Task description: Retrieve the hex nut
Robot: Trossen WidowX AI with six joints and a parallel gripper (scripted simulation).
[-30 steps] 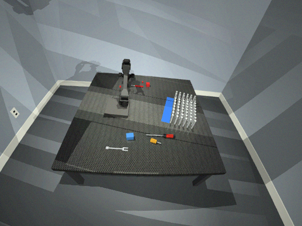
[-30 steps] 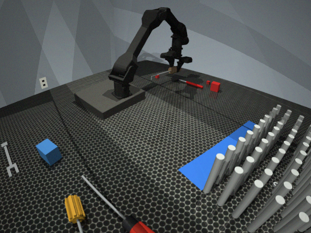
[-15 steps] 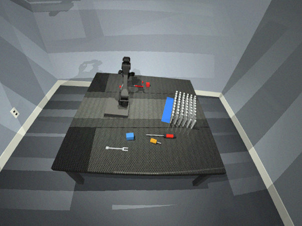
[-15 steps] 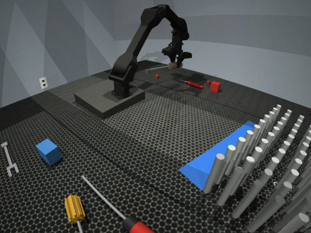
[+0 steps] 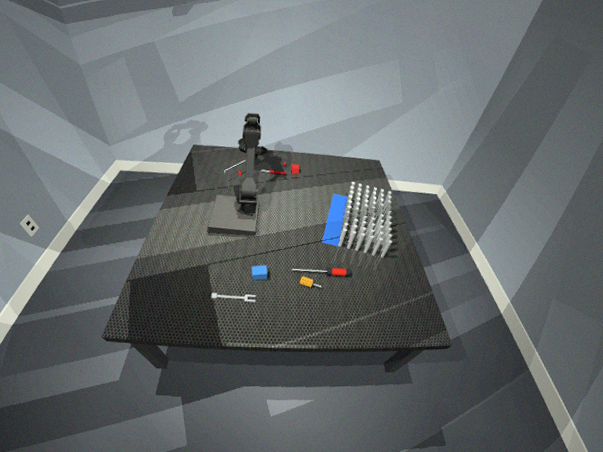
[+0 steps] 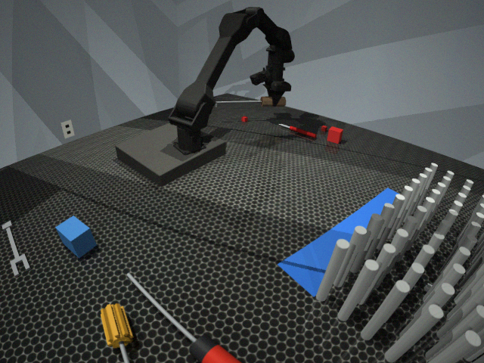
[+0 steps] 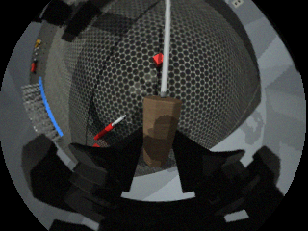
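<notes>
Now: gripper tip 110 mm short of the red-handled tool, 50 mm above it and 20 mm to the left of it. Round my gripper tip: blue taped strip 540 mm ahead, 310 mm to the right, 60 mm below; then hex nut 700 mm ahead, 360 mm to the right, 60 mm below; then blue cube 750 mm to the right, 250 mm ahead, 40 mm below.
</notes>
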